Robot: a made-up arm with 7 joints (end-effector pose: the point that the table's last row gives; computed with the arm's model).
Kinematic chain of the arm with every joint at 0, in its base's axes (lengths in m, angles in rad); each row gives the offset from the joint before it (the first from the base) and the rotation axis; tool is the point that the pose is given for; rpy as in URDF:
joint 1: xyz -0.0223 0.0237 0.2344 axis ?
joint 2: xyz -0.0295 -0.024 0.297 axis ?
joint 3: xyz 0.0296 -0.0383 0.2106 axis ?
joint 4: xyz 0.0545 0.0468 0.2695 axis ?
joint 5: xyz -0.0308 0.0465 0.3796 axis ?
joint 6: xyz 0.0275 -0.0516 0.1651 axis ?
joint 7: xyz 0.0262 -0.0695 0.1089 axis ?
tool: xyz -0.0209 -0.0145 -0.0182 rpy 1.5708 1.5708 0
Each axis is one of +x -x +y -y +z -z.
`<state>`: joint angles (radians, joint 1 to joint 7).
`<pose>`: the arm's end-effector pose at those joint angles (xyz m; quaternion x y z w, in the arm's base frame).
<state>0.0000 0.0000 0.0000 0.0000 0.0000 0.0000 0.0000</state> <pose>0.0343 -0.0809 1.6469 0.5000 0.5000 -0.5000 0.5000</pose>
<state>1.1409 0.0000 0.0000 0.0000 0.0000 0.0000 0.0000</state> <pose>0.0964 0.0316 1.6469 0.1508 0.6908 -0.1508 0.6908</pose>
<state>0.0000 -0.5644 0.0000 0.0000 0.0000 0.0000 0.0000</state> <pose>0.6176 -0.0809 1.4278 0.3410 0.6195 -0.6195 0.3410</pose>
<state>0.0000 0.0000 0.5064 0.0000 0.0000 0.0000 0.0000</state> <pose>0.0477 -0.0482 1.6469 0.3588 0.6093 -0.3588 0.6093</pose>
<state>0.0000 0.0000 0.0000 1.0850 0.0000 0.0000 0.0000</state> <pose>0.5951 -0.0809 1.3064 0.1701 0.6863 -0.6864 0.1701</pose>
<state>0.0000 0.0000 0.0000 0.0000 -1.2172 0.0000 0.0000</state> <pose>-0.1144 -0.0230 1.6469 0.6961 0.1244 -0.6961 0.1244</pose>
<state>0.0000 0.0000 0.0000 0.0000 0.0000 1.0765 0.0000</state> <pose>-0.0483 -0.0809 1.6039 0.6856 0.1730 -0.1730 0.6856</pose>
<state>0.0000 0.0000 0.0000 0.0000 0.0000 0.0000 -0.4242</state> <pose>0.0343 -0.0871 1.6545 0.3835 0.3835 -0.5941 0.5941</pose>
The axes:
joint 1: +z
joint 2: -y
joint 3: +z
joint 4: +y
joint 5: +z
joint 6: -y
joint 7: +x

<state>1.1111 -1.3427 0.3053 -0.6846 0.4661 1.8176 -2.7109</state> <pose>0.4911 0.5798 0.9791 0.4207 -0.2184 -0.4506 0.7565</pose>
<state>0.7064 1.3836 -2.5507 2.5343 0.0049 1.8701 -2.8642</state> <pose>-0.0017 -0.3506 0.2059 0.0077 0.5359 -0.7137 0.4510</pose>
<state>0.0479 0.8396 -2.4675 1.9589 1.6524 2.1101 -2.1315</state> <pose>-0.3973 -0.3577 0.4271 -0.6266 -0.1415 0.3983 0.6547</pose>
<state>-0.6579 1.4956 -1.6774 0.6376 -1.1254 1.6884 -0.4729</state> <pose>-1.0285 0.4303 0.7103 -0.4145 0.5010 0.5458 0.5285</pose>
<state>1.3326 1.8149 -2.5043 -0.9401 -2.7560 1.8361 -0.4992</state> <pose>-0.1963 -0.8571 0.8148 0.5267 0.0146 0.7842 0.3276</pose>
